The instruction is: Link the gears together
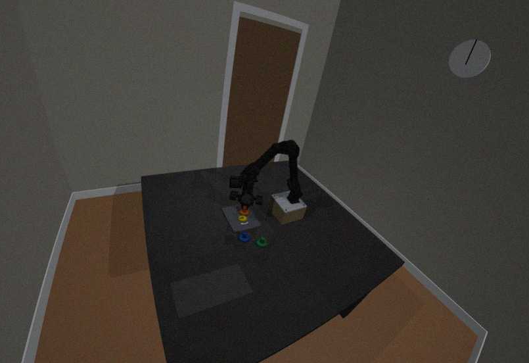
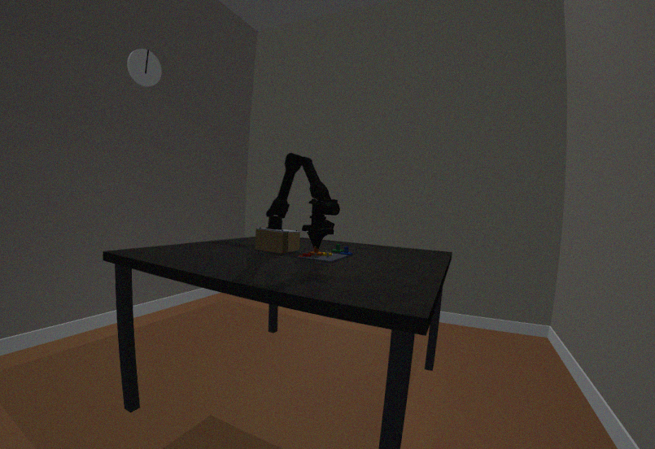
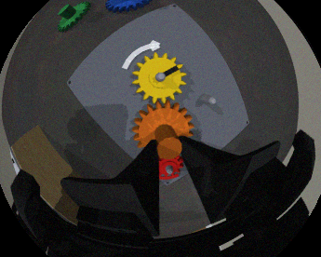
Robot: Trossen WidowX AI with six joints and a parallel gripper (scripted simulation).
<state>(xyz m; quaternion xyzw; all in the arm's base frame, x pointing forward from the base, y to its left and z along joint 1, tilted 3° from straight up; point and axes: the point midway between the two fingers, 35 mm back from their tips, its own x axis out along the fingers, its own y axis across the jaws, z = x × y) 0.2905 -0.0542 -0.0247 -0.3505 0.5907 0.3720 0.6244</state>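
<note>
Right now my gripper tip is 1 cm above the orange gear. Also, from my gripper tip: yellow gear (5 cm to the left, 3 cm ahead, 2 cm below); then white arrow (8 cm to the left, 3 cm below, 3 cm ahead); then red gear (4 cm to the right, 2 cm below, 2 cm behind).
</note>
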